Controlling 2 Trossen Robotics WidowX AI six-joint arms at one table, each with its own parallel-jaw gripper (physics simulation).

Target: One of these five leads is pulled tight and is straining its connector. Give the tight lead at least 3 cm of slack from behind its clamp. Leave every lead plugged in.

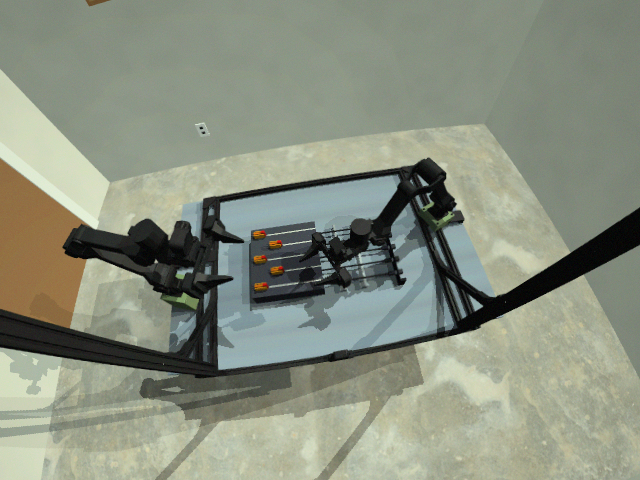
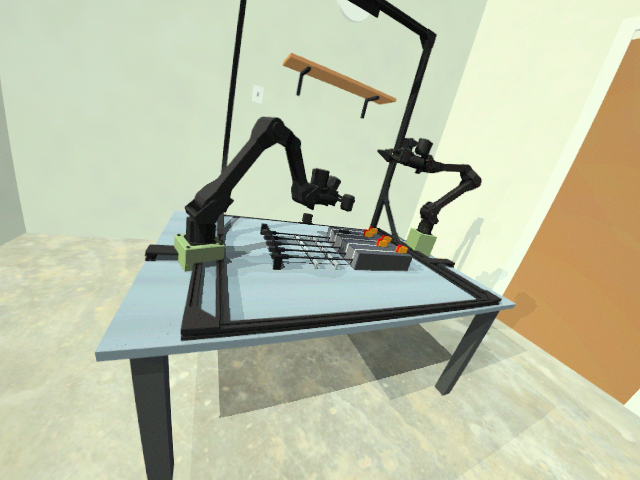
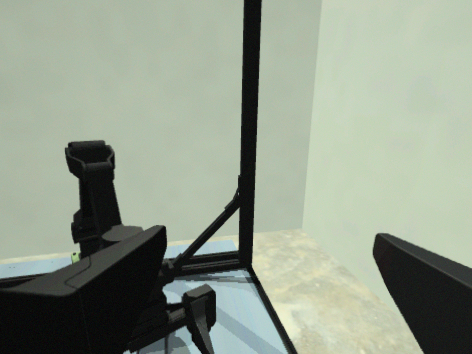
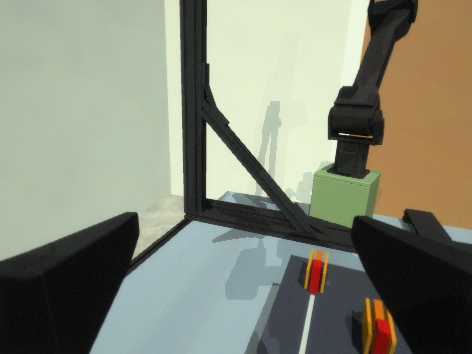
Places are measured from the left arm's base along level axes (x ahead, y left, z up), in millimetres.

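Pixels of known places: left gripper, fingertip midpoint: (image 1: 238, 259) (image 2: 380, 150) (image 3: 268, 239); right gripper, fingertip midpoint: (image 1: 306, 273) (image 4: 247, 224); left arm's base at its link origin: (image 1: 176, 287) (image 2: 423, 232) (image 4: 348, 172); right arm's base at its link origin: (image 1: 437, 211) (image 2: 199, 239).
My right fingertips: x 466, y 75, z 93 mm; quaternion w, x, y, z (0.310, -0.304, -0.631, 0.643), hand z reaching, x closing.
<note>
For each thing: its middle in the pictures, then the offset to it from my right fingertips. "*": a spot on its surface instead. Level surfaces: height alone.
- dark block at a spot on its surface: (image 4: 292, 300) * 125 mm back, 26 mm right, 137 mm down
- pale straight lead at a spot on its surface: (image 4: 307, 325) * 106 mm back, 3 mm right, 136 mm down
- blue table at its surface level: 203 mm down
Five orange-and-red pieces, among them the nearest one (image 1: 261, 286) (image 2: 401, 249) (image 4: 316, 272), sit on a dark block (image 1: 294, 277) (image 2: 382, 260) (image 4: 292, 300). A pale straight lead (image 1: 292, 283) (image 4: 307, 325) runs from it, and similar leads run from the others toward a black end rail (image 1: 400, 280) (image 2: 277, 263). Which lead is tight cannot be told. My right gripper (image 1: 307, 272) (image 2: 350, 202) (image 4: 247, 224) is open and empty above the block's rail-side end, hiding parts of the leads. My left gripper (image 1: 236, 259) (image 2: 382, 153) (image 3: 268, 239) is open and empty, high beyond the block's other end.
Pale crossbars (image 1: 362, 268) lie across the leads between block and rail. A black frame (image 1: 310, 182) (image 2: 330, 317) borders the blue table (image 1: 279, 335) (image 2: 294, 289). An upright post (image 3: 248, 150) (image 4: 194, 125) with a diagonal brace stands at each end. My right arm reaches over the rail.
</note>
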